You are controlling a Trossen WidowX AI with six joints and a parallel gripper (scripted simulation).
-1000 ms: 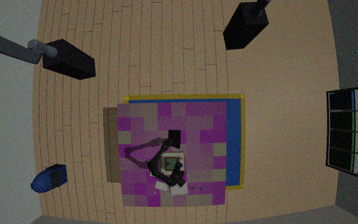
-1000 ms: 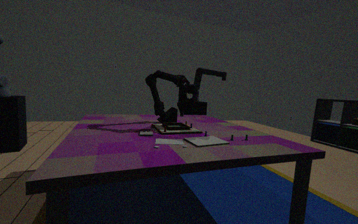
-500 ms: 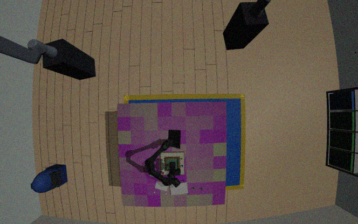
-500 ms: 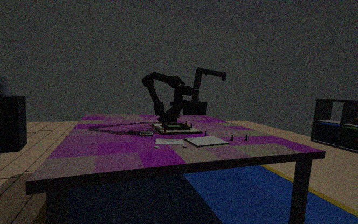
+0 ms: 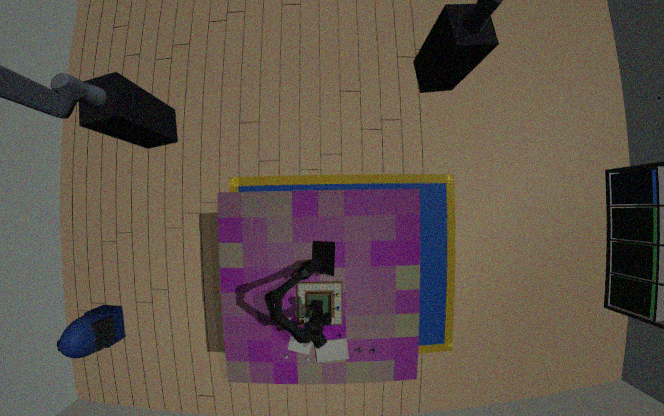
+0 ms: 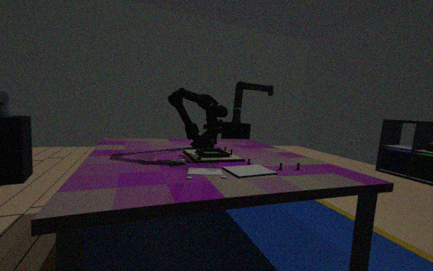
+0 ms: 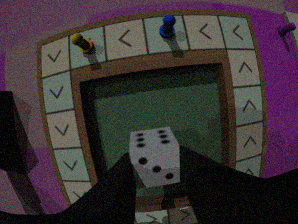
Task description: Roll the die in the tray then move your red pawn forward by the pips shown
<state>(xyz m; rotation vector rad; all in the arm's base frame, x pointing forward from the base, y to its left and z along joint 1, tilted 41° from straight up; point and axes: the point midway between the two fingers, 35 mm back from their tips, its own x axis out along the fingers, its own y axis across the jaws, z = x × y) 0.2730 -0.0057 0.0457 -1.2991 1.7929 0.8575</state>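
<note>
Now: the red pawn 140 mm to the right of my gripper tip, 100 mm ahead of it and 60 mm below it. Round my gripper tip: die right at my gripper tip; green tray 80 mm below, 10 mm to the right; blue pawn 100 mm to the left, 60 mm below, 40 mm ahead.
</note>
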